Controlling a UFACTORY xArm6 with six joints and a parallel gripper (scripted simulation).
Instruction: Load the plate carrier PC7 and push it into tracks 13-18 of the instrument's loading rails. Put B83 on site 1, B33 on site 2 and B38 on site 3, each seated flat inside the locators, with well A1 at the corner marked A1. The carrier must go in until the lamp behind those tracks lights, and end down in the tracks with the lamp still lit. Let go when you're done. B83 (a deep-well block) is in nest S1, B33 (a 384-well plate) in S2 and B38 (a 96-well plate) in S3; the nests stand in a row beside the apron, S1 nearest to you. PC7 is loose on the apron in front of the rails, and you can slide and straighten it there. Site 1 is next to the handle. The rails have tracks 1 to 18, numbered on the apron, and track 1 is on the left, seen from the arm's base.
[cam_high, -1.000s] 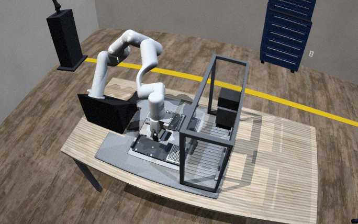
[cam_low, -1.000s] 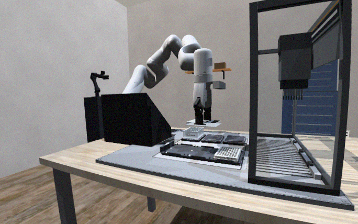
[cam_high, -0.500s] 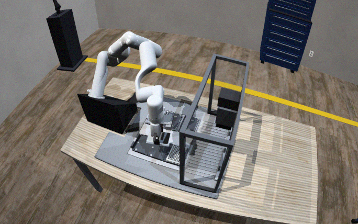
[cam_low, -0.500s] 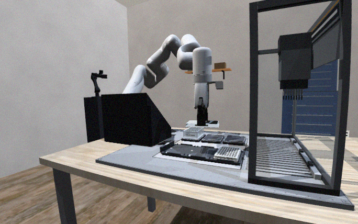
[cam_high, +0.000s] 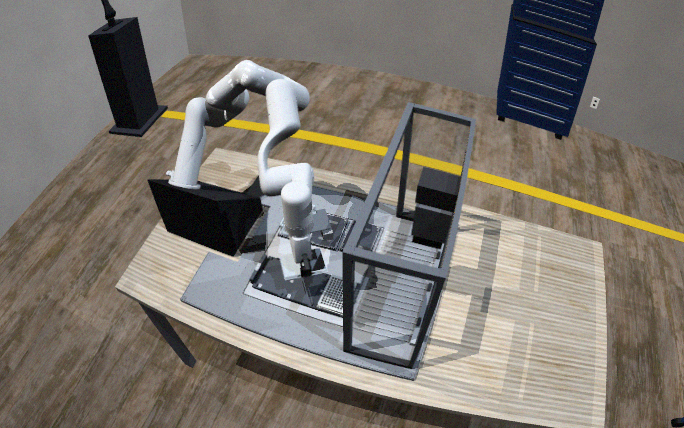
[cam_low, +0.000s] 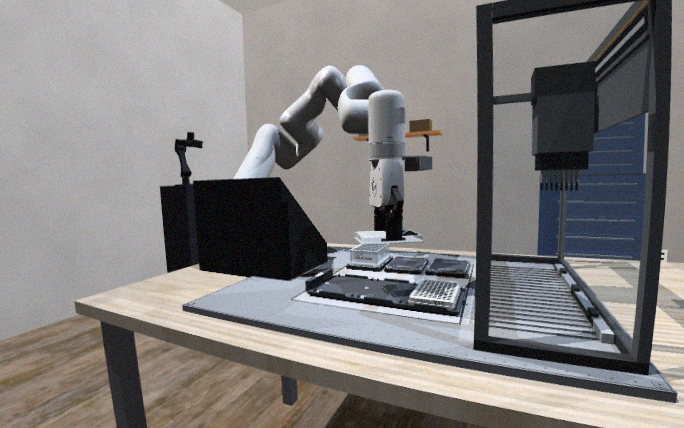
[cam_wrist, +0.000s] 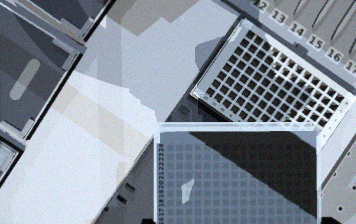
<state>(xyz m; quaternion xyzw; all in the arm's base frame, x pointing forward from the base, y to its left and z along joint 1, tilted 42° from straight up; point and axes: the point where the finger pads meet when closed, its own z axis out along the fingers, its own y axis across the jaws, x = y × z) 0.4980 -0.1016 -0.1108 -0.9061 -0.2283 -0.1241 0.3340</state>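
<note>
Now: the dark carrier PC7 10 mm behind my hand and 120 mm below it. Also, from my hand: nest s2: 240 mm to the left, 130 mm below; then deep-well block B83: 110 mm behind, 240 mm to the left, 110 mm below; then frame post: 180 mm ahead, 190 mm to the right, 110 mm above.
</note>
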